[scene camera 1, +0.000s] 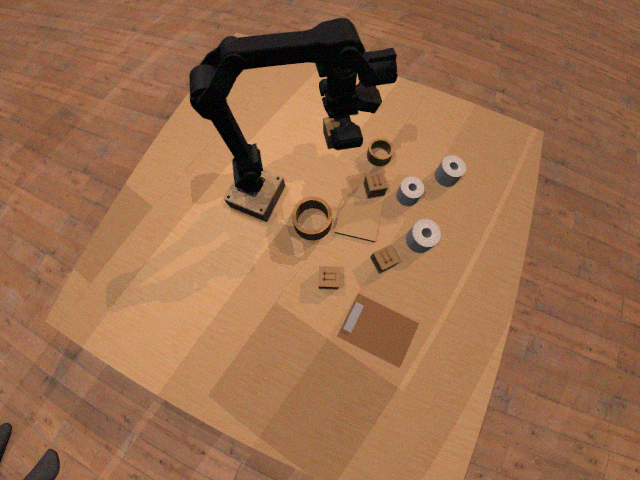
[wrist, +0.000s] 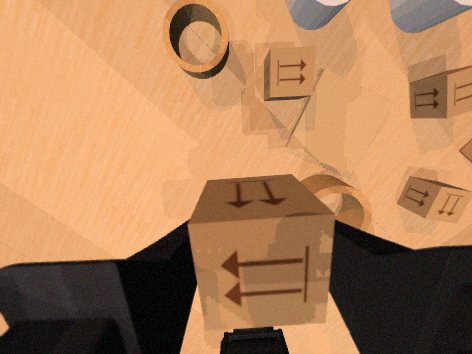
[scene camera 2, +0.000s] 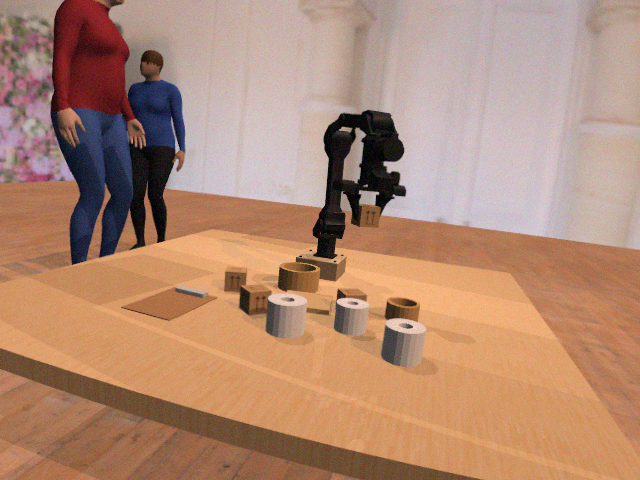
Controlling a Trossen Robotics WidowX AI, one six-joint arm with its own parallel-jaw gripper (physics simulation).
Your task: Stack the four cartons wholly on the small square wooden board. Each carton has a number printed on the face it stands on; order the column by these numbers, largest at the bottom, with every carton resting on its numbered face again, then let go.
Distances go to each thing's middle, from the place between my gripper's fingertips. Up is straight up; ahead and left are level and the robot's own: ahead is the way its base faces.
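Labels:
My hand is 38 cm to the left of the brown board with grey bar [scene camera 1: 369, 325], 29 cm short of it and 21 cm above it.

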